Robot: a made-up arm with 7 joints.
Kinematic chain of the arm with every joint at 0, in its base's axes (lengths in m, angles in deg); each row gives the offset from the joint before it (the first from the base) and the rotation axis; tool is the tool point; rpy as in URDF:
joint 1: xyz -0.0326 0.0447 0 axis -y
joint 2: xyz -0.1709 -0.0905 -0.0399 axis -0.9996 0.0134 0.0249
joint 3: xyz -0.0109 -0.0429 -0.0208 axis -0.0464 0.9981 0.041
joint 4: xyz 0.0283 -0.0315 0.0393 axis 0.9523 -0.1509 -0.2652
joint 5: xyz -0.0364 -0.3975 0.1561 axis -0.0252 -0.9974 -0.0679
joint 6: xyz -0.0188 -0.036 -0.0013 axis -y
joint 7: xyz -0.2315 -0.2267 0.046 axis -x
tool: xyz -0.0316 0.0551 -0.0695 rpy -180 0 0
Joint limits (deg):
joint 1: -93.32..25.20
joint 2: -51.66..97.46
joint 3: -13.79..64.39
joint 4: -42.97..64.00
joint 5: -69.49..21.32
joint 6: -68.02..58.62
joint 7: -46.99..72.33
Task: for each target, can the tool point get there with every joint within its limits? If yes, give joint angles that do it. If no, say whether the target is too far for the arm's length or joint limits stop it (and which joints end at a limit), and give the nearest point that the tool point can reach.
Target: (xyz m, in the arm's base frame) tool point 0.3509 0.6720 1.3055
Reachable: no: too far | nearest point 0.2013 0.3935 0.7962 | short by 0.599 m
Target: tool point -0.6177 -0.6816 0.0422
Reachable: yes | joints 1.74 31.47 12.84 36.15 0.74 15.58 41.64
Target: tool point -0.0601 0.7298 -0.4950
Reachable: no: joint limits stop it (at a limit: joint 1, joint 2, joint 4, joint 7) | nearest point 0.1039 0.6001 -0.3952 | short by 0.232 m
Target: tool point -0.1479 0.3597 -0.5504
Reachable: no: joint limits stop it (at a limit: joint 2, joint 3, joint 4, joint 5) | nearest point -0.1571 0.2866 -0.5944 | short by 0.086 m
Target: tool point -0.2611 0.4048 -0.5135
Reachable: no: joint limits stop it (at a limit: joint 2, joint 3, joint 4, joint 5) | nearest point -0.2866 0.2971 -0.5707 | short by 0.125 m
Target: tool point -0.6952 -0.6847 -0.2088
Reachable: yes | joints -16.38 -16.64 6.84 43.93 -11.19 -37.18 39.68
